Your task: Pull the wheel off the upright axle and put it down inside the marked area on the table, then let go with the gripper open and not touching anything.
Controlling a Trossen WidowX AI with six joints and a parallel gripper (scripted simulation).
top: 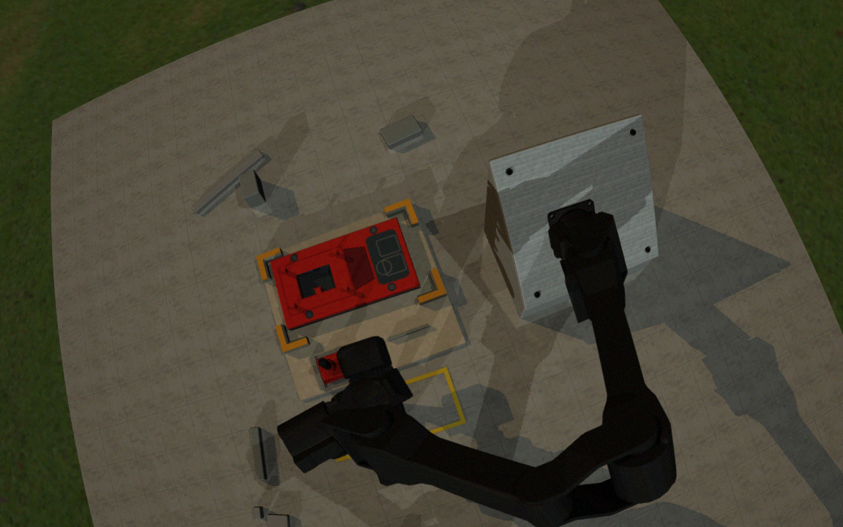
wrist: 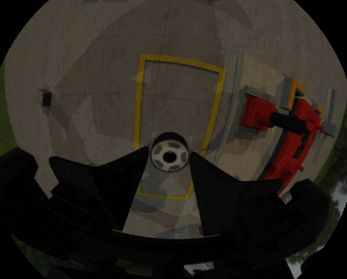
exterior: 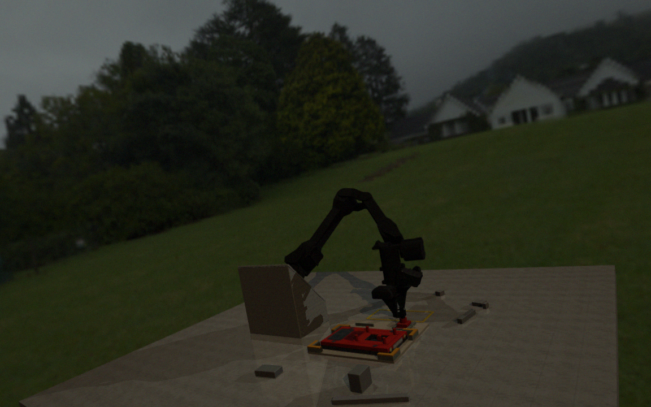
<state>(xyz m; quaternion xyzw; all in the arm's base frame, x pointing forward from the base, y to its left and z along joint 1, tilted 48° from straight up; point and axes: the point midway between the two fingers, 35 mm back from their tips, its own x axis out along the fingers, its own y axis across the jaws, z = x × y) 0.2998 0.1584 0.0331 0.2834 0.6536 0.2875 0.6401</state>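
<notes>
Now: gripper tip right at the grey wheel. Round my gripper tip: grey bar: 44 cm to the right, 15 cm ahead; axle: 9 cm to the right, 6 cm ahead, 3 cm above.
</notes>
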